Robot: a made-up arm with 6 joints.
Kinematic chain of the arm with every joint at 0, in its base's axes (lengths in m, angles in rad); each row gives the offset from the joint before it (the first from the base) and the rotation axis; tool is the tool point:
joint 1: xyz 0 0 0.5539 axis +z
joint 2: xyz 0.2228 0 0 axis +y
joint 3: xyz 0 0 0.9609 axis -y
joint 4: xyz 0 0 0.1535 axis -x
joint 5: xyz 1.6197 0 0 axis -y
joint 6: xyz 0.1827 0 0 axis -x
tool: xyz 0 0 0
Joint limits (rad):
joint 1: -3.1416..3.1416
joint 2: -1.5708..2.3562
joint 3: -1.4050..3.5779
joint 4: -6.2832..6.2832
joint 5: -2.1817..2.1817
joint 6: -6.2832..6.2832
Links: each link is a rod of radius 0.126 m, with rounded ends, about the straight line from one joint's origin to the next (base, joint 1, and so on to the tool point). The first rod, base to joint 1, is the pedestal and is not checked.
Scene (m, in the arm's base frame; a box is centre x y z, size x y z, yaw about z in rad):
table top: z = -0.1
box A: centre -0.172 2.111 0.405 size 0.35 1 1.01 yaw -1
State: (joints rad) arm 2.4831 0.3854 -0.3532 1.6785 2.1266 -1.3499
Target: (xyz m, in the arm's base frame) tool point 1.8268 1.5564 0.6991
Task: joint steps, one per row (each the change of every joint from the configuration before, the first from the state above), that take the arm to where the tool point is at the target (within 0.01 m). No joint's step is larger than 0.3 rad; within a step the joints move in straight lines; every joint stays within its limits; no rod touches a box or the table.
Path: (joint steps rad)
1: -0.1822 -0.0542 0.2719 -0.1079 -0.0029 0.0075
2: -0.1823 -0.0541 0.2718 -0.1078 -0.0028 0.0075
3: -0.1822 -0.0542 0.2719 -0.1079 -0.0029 0.0075
4: -0.1822 -0.0542 0.2718 -0.1079 -0.0028 0.0075
5: -0.2801 0.1591 -0.0914 0.0816 -0.0524 -0.0075
6: -0.2802 0.1591 -0.0914 0.0816 -0.0525 -0.0075
7: -0.2801 0.1592 -0.0914 0.0816 -0.0524 -0.0075
8: -0.2801 0.1591 -0.0913 0.0816 -0.0524 -0.0075

